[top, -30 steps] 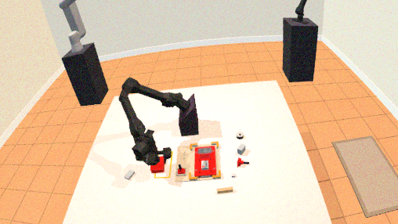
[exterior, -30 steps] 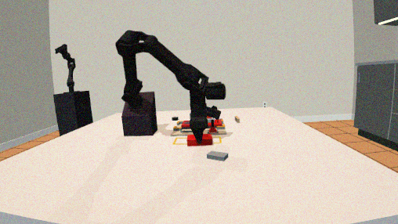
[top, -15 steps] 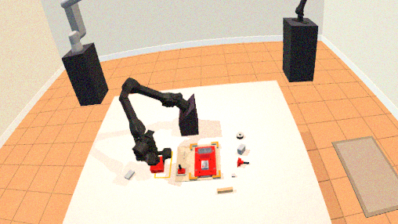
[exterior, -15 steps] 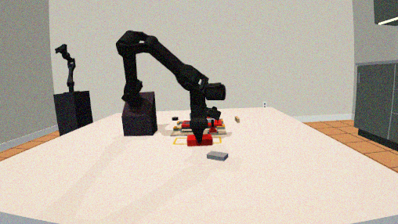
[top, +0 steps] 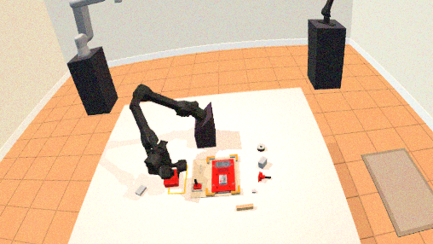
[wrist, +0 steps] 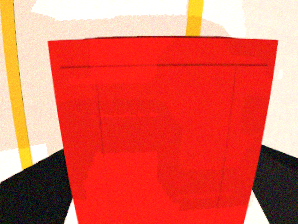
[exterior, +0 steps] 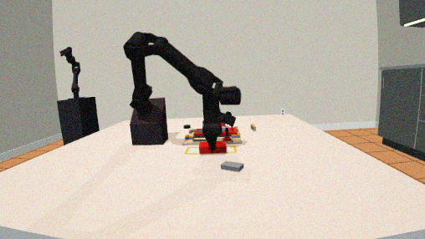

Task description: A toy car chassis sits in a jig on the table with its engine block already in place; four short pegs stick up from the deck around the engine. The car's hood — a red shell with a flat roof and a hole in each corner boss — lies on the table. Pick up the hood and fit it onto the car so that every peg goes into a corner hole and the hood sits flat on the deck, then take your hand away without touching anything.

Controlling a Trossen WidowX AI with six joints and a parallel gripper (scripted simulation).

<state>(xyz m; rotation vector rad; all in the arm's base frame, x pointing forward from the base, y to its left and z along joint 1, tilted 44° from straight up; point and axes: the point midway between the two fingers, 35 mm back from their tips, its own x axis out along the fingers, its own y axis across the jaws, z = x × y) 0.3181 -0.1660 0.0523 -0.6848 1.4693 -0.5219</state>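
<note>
Right now my gripper tip is 26 cm to the right of the grey engine block, 3 cm short of it and 1 cm below it. From my gripper tip the other things lie so: orange-cornered jig (23 cm to the left, 1 cm below, 1 cm behind); red hood (right at my gripper tip); wooden block (35 cm to the left, 19 cm ahead, 1 cm below).
</note>
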